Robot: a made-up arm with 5 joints.
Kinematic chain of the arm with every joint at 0, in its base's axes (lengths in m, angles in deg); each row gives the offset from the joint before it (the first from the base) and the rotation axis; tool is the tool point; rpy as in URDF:
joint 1: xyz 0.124 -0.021 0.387 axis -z
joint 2: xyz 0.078 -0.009 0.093 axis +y
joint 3: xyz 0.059 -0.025 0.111 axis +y
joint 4: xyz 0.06 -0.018 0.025 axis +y
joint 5: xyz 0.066 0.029 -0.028 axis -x
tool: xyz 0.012 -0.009 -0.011 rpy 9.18 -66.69 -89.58
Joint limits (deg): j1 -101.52..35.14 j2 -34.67..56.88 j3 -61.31..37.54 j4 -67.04..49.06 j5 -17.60..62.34
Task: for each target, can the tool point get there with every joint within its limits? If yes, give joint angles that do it. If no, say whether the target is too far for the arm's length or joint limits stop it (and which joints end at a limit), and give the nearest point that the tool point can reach.
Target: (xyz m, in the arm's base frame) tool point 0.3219 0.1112 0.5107
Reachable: yes | joints -41.83 7.23 4.75 38.11 8.22
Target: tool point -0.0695 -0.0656 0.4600
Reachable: no: joint limits stop it (at a limit: joint 1, joint 2, joint 3, joint 4, joint 5) | nearest point 0.1245 0.1182 0.4162 | short by 0.271 m
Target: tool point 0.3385 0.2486 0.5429
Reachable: yes | joints -57.38 45.07 -47.43 -21.08 20.55
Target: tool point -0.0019 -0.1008 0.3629
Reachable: no: joint limits stop it (at a limit: joint 1, joint 2, joint 3) | nearest point 0.2185 -0.1290 0.4095 | short by 0.227 m
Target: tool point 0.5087 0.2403 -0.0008
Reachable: no: too far | nearest point 0.3524 0.1341 0.3557 | short by 0.403 m
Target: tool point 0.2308 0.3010 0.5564
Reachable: yes | joints -77.95 42.10 -45.84 -19.25 50.81
